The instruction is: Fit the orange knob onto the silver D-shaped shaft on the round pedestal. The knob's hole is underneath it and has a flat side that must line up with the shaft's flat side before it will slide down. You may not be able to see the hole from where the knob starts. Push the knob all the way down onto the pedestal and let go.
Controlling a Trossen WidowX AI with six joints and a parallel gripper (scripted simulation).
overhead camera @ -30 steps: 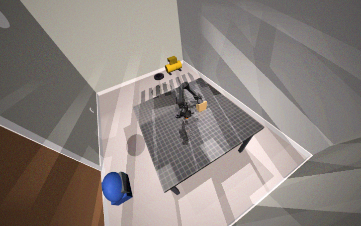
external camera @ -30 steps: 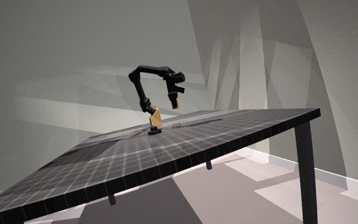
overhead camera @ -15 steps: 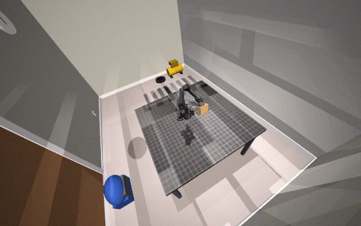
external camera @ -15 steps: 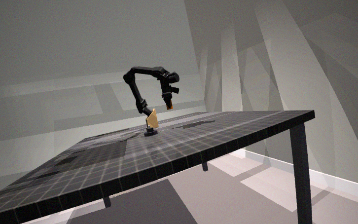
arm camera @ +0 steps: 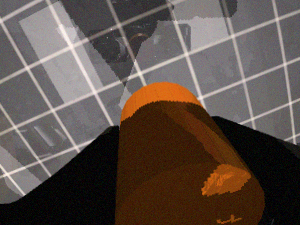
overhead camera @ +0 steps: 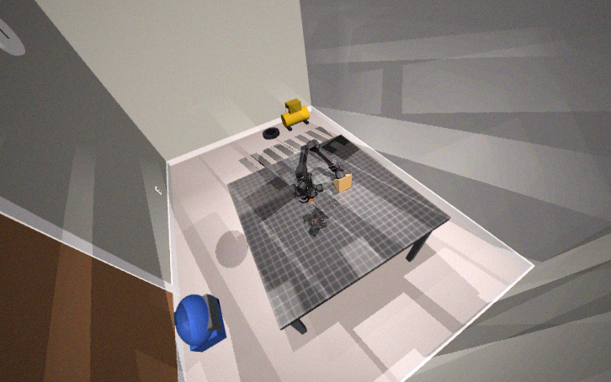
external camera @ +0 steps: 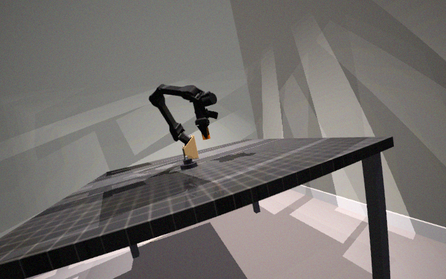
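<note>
My gripper tip is 13 cm to the left of the round pedestal and 10 cm above it. Round my gripper tip: orange knob 3 cm above.
</note>
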